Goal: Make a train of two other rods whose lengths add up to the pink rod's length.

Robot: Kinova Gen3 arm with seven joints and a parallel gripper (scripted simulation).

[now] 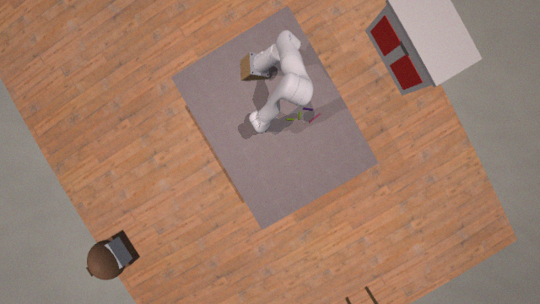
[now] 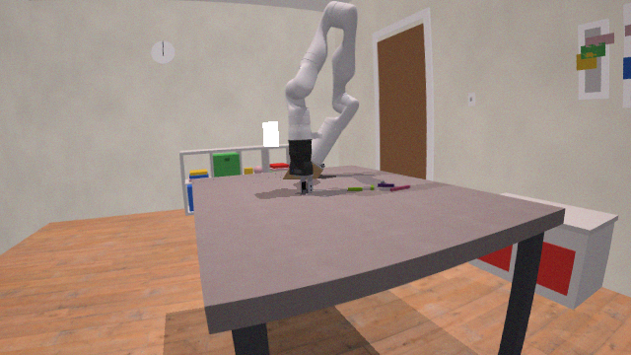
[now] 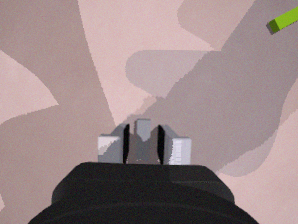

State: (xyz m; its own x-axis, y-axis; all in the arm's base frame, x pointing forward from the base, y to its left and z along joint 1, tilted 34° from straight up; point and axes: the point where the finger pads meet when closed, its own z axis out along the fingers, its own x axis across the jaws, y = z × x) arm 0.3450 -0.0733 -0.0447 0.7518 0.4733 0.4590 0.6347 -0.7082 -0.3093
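The dark grey rod is 1 cm below my hand. Also, from my hand: pink rod (32 cm to the left, 7 cm ahead, 1 cm below); purple rod (29 cm to the left, 1 cm below).
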